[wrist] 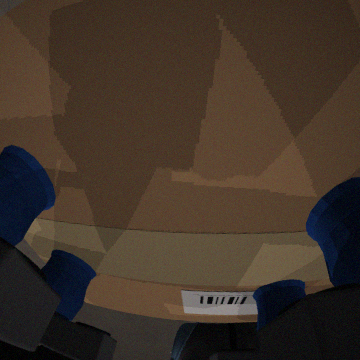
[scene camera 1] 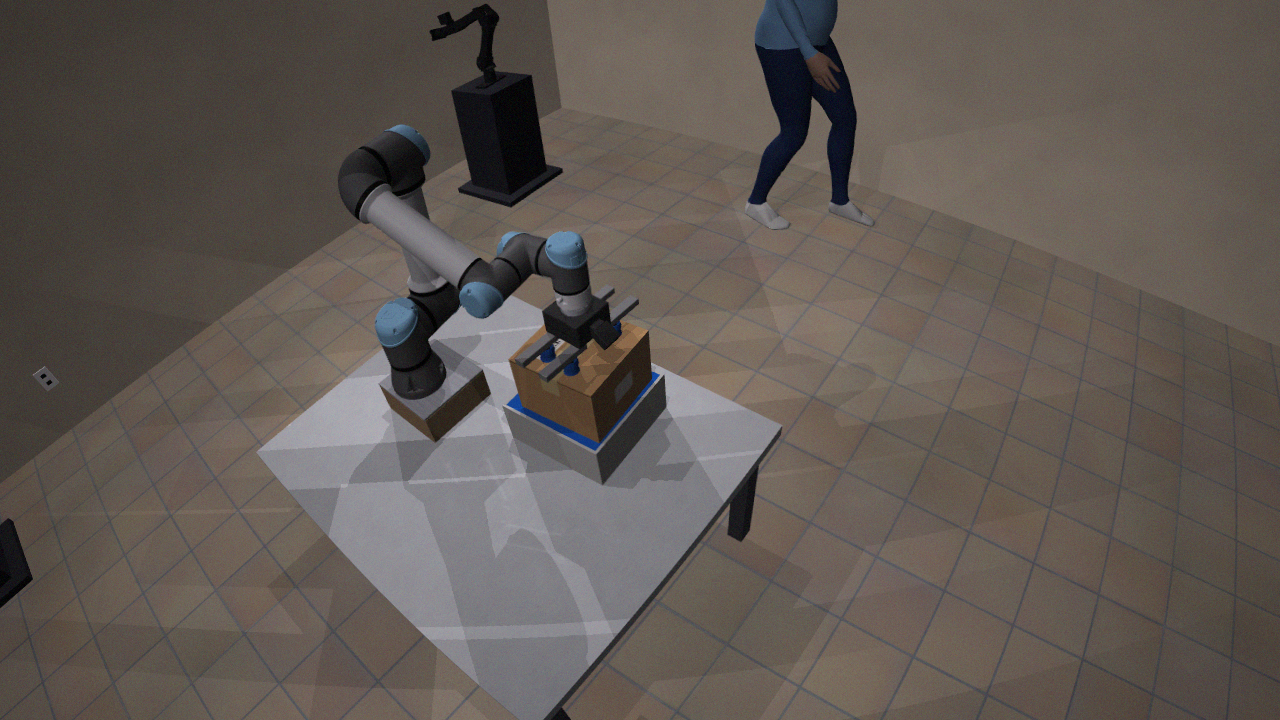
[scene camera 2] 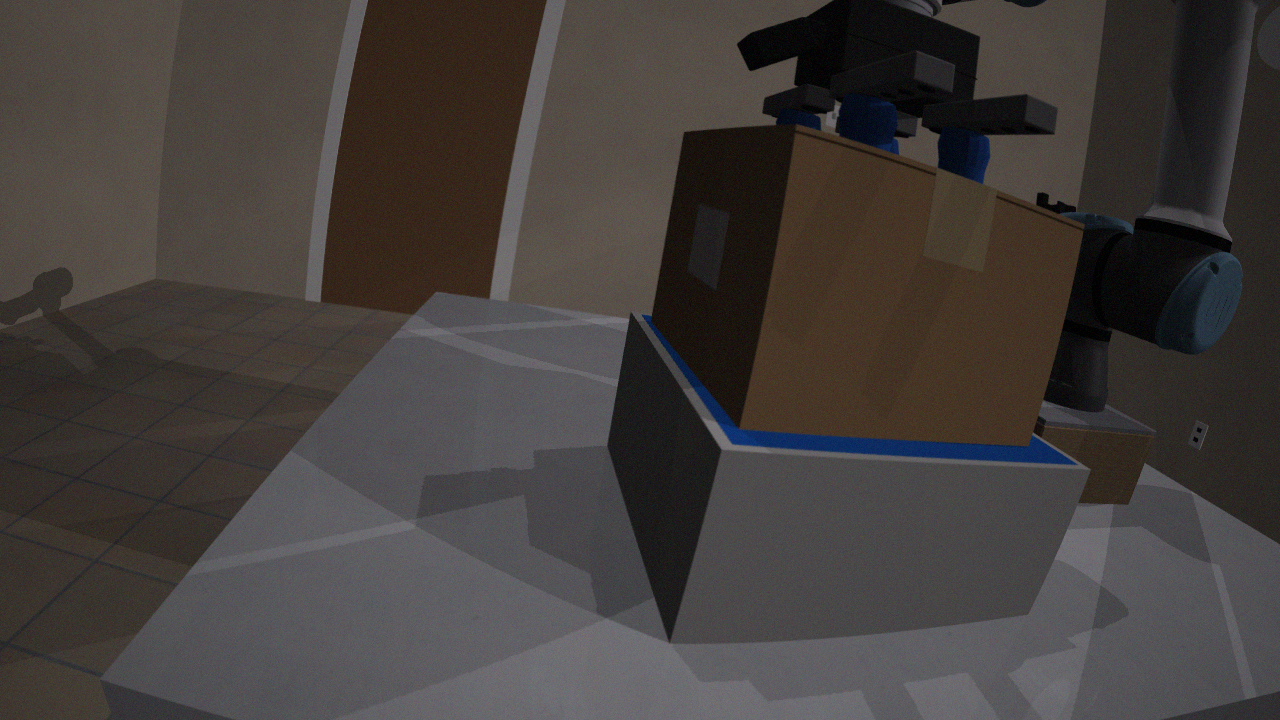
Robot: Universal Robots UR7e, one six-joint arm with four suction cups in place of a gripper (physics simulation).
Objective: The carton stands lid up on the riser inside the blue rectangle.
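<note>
The brown carton (scene camera 1: 572,407) (scene camera 2: 859,313) (wrist: 150,100) stands upright on the grey riser (scene camera 1: 550,443) (scene camera 2: 877,537). Its base rests on the blue rectangle (scene camera 1: 537,415) (scene camera 2: 895,445), with blue showing along the two sides in view; the far edges are hidden. The taped seam (wrist: 175,252) runs across the carton's upper face in the wrist view. My suction gripper (scene camera 1: 581,344) (scene camera 2: 881,134) (wrist: 177,252) is above the carton, with its blue cups against the upper face, holding it. The exact cup contact is partly hidden.
The riser stands on a white table (scene camera 1: 501,573) (scene camera 2: 358,537). The arm's base block (scene camera 1: 438,416) (scene camera 2: 1105,461) is beside it. A person (scene camera 1: 792,98) stands on the floor beyond the table. A dark pedestal (scene camera 1: 501,138) with a small black arm (scene camera 1: 486,40) is at the back.
</note>
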